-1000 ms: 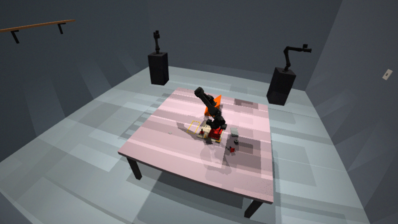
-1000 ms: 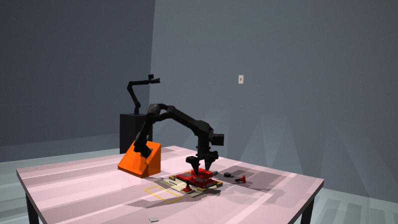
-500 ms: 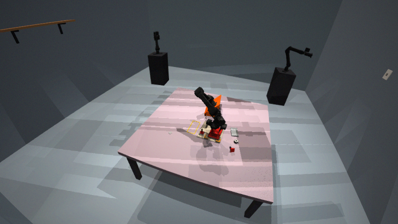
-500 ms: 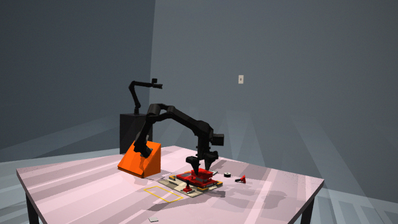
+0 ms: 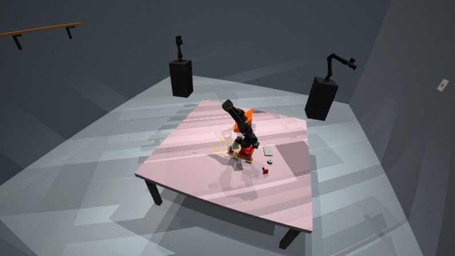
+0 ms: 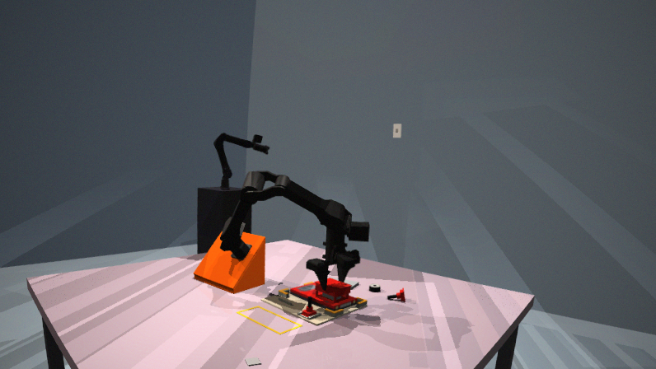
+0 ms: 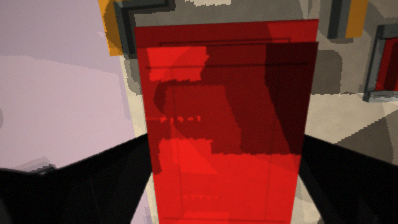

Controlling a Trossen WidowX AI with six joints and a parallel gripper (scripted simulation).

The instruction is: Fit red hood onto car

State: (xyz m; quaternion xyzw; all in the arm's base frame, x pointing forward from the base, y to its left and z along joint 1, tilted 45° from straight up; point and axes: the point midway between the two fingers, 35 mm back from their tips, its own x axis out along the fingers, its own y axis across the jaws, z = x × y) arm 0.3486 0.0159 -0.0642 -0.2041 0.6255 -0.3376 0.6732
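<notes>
Right now my gripper tip is 1 cm below the red hood. Also, from my gripper tip: grey plate: 9 cm behind, 19 cm to the left, 5 cm below; then white-and-black wheel: 4 cm ahead, 21 cm to the left, 5 cm below.
</notes>
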